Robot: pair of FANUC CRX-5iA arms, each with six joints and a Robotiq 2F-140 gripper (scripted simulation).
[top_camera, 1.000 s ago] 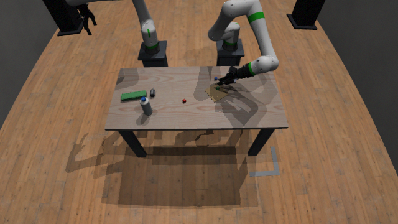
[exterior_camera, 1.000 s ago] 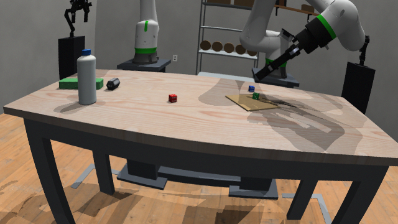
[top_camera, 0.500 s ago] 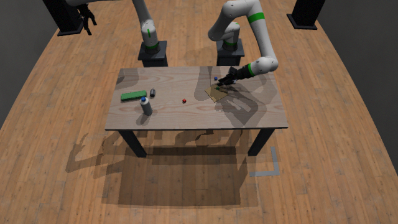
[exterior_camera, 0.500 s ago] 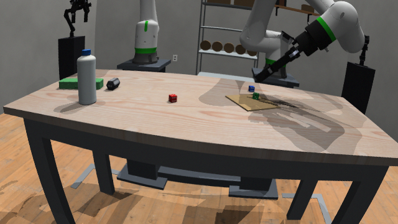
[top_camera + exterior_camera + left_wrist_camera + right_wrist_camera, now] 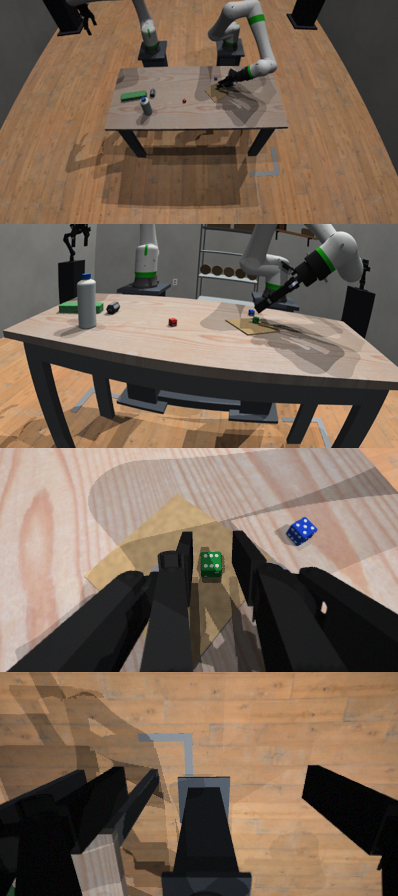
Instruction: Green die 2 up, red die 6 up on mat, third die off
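Right now my left hand is 1 cm past the green die, 2 cm to the left of it and 6 cm above it. Round my left hand: blue die (11 cm behind, 3 cm to the right, 7 cm below); tan mat (2 cm ahead, 3 cm to the right, 7 cm below); red die (10 cm ahead, 29 cm to the right, 7 cm below).
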